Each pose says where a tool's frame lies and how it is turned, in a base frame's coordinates. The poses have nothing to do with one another.
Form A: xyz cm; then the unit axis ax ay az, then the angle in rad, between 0 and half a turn.
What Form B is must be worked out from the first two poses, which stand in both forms.
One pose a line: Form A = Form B
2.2 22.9 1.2 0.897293 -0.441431 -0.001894 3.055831 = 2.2 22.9 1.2 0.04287 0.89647 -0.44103 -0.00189
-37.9 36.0 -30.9 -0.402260 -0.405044 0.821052 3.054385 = -37.9 36.0 -30.9 0.04359 -0.40188 -0.40466 0.82027
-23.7 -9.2 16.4 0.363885 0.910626 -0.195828 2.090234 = -23.7 -9.2 16.4 0.50180 0.31475 0.78768 -0.16939
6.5 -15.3 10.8 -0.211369 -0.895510 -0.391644 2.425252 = 6.5 -15.3 10.8 0.35056 -0.19796 -0.83868 -0.36679
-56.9 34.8 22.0 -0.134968 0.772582 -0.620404 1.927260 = -56.9 34.8 22.0 0.57054 -0.11084 0.63450 -0.50952
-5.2 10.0 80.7 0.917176 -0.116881 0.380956 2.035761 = -5.2 10.0 80.7 0.52517 0.78051 -0.09947 0.32419
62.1 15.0 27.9 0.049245 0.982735 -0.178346 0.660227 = 62.1 15.0 27.9 0.94601 0.01596 0.31855 -0.05781
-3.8 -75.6 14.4 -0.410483 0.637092 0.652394 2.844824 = -3.8 -75.6 14.4 0.14784 -0.40597 0.63009 0.64522
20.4 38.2 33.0 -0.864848 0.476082 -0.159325 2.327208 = 20.4 38.2 33.0 0.39603 -0.79413 0.43716 -0.14630
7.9 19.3 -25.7 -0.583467 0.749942 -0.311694 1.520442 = 7.9 19.3 -25.7 0.72468 -0.40206 0.51677 -0.21478
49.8 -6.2 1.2 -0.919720 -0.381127 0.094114 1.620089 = 49.8 -6.2 1.2 0.68947 -0.66617 -0.27606 0.06817
